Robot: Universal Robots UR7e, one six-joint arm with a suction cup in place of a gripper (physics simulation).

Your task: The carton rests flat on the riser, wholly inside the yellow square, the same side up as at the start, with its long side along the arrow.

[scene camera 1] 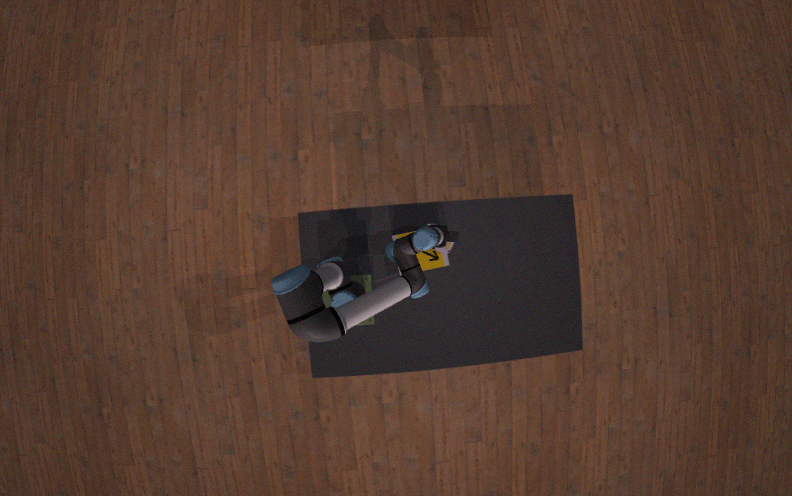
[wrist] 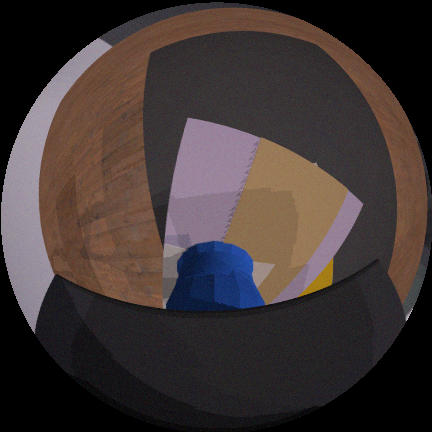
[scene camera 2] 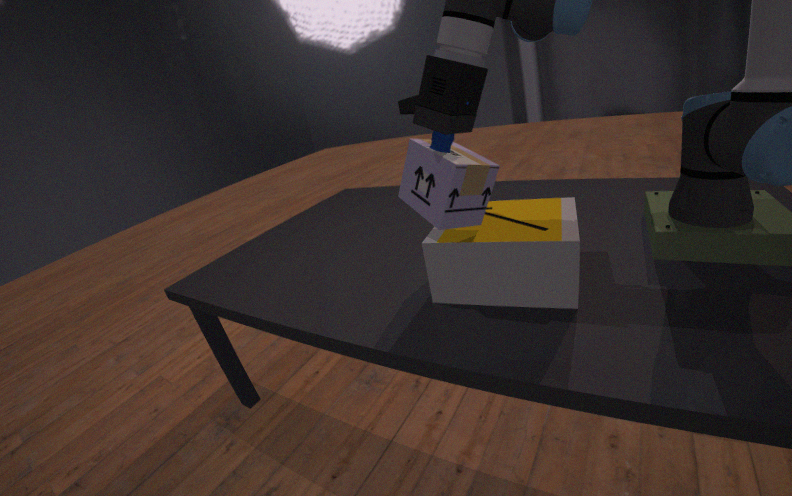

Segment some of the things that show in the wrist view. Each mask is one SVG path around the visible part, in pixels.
The suction cup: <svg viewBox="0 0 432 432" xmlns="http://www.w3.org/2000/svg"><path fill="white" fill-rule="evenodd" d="M165 304L166 309L227 310L265 305L253 282L251 274L253 260L246 250L232 243L215 240L196 243L188 247L177 260L178 275L191 266L202 264L221 264L238 269L239 271L236 272L232 269L228 275L200 275L180 281L174 286Z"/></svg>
A carton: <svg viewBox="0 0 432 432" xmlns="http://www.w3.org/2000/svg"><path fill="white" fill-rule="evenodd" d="M187 117L175 162L167 208L162 261L162 308L166 308L165 304L175 286L178 276L178 258L188 247L196 243L212 240L232 243L246 250L253 260L253 270L251 272L253 282L265 304L297 297L317 277L336 253L355 222L363 203L330 174L279 144L232 127Z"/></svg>
